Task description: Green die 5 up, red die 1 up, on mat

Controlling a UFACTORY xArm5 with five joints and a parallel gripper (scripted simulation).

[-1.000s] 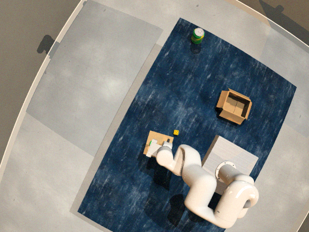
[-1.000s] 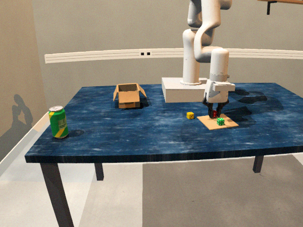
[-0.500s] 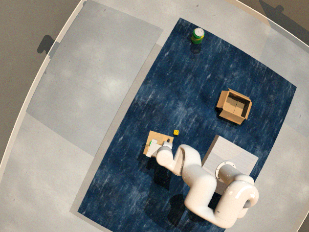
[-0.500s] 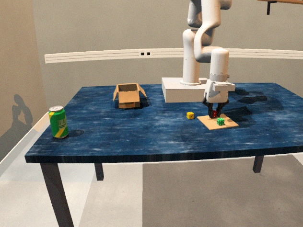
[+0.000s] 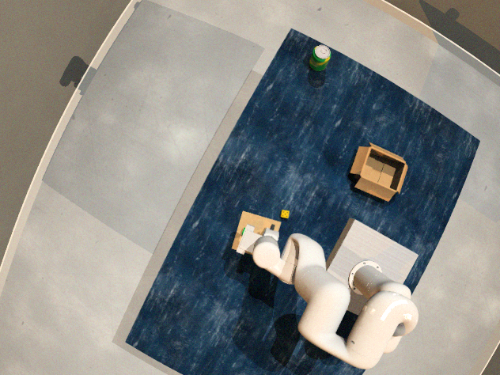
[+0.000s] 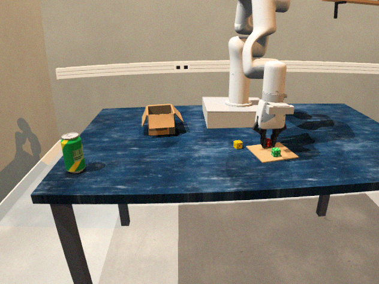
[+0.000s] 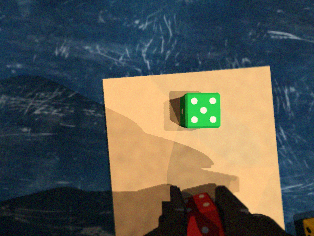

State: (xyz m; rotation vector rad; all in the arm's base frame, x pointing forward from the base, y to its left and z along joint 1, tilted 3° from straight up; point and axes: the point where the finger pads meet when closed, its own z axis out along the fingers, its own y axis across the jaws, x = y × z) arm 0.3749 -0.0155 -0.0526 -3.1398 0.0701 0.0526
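The red die lies 10 mm below my hand and 10 mm behind it. The rest, counted from my hand: mat: 40 mm ahead, 30 mm below; then yellow die: 110 mm to the right, 30 mm behind, 20 mm below; then green die: 70 mm ahead, 10 mm below.
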